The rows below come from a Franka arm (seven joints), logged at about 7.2 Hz.
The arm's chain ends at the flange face. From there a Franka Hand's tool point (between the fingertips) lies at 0.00 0.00 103.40 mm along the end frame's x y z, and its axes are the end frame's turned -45 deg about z.
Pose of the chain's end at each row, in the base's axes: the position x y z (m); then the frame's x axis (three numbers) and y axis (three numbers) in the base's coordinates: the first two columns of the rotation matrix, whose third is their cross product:
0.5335, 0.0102, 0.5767, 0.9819, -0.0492, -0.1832, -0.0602, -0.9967, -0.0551
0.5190, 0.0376, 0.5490, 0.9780, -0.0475, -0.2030, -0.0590, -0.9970, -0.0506
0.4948, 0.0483, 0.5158, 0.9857, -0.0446, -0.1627, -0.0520, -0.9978, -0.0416
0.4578, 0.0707, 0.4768, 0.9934, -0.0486, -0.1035, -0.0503, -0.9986, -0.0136
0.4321, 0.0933, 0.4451, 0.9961, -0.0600, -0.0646, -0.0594, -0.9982, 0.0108
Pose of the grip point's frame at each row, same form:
0.5149, 0.0169, 0.4752, 0.7369, 0.6700, -0.0906, 0.6517, -0.7396, -0.1685
0.4983, 0.0440, 0.4479, 0.7333, 0.6714, -0.1078, 0.6498, -0.7386, -0.1793
0.4782, 0.0534, 0.4139, 0.7338, 0.6740, -0.0856, 0.6602, -0.7371, -0.1445
0.4472, 0.0726, 0.3740, 0.7380, 0.6718, -0.0636, 0.6669, -0.7405, -0.0828
0.4254, 0.0926, 0.3419, 0.7464, 0.6634, -0.0533, 0.6623, -0.7483, -0.0380

